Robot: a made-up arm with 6 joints. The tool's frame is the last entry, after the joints.
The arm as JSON. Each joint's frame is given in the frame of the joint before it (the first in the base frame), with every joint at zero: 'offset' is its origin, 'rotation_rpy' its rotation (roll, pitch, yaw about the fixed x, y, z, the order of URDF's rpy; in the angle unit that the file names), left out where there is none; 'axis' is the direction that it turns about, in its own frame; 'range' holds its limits. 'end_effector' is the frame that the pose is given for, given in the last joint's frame.
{
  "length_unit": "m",
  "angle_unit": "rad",
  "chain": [
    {
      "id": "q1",
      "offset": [
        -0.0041,
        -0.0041,
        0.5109
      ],
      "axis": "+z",
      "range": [
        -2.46,
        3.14
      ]
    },
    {
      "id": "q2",
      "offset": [
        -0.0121,
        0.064,
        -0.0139
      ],
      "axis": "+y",
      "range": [
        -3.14,
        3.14
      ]
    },
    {
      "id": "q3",
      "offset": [
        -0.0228,
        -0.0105,
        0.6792
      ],
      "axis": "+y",
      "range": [
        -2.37,
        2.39
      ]
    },
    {
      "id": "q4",
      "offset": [
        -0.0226,
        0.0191,
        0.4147
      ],
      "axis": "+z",
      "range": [
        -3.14,
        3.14
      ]
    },
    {
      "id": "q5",
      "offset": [
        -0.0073,
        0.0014,
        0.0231
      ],
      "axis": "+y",
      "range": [
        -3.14,
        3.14
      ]
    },
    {
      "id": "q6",
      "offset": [
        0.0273,
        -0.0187,
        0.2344
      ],
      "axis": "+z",
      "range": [
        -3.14,
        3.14
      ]
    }
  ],
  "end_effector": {
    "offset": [
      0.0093,
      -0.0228,
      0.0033
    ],
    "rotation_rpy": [
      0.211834,
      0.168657,
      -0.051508
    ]
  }
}
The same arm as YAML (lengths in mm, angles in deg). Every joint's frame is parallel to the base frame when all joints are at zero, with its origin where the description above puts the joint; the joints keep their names.
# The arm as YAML. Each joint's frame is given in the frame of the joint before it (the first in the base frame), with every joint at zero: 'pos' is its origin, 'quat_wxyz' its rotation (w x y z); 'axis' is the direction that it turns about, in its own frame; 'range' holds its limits. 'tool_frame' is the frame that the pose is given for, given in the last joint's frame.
length_unit: mm
angle_unit: deg
joints:
  - joint: q1
    pos: [-4.1, -4.1, 510.9]
    quat_wxyz: [1.0, 0.0, 0.0, 0.0]
    axis: [0.0, 0.0, 1.0]
    range: [-140.95, 179.91]
  - joint: q2
    pos: [-12.1, 64.0, -13.9]
    quat_wxyz: [1.0, 0.0, 0.0, 0.0]
    axis: [0.0, 1.0, 0.0]
    range: [-179.91, 179.91]
  - joint: q3
    pos: [-22.8, -10.5, 679.2]
    quat_wxyz: [1.0, 0.0, 0.0, 0.0]
    axis: [0.0, 1.0, 0.0]
    range: [-135.79, 136.94]
  - joint: q4
    pos: [-22.6, 19.1, 414.7]
    quat_wxyz: [1.0, 0.0, 0.0, 0.0]
    axis: [0.0, 0.0, 1.0]
    range: [-179.91, 179.91]
  - joint: q5
    pos: [-7.3, 1.4, 23.1]
    quat_wxyz: [1.0, 0.0, 0.0, 0.0]
    axis: [0.0, 1.0, 0.0]
    range: [-179.91, 179.91]
  - joint: q6
    pos: [27.3, -18.7, 234.4]
    quat_wxyz: [1.0, 0.0, 0.0, 0.0]
    axis: [0.0, 0.0, 1.0]
    range: [-179.91, 179.91]
tool_frame:
  pos: [9.3, -22.8, 3.3]
  quat_wxyz: [0.990305, 0.107465, 0.081016, -0.034417]

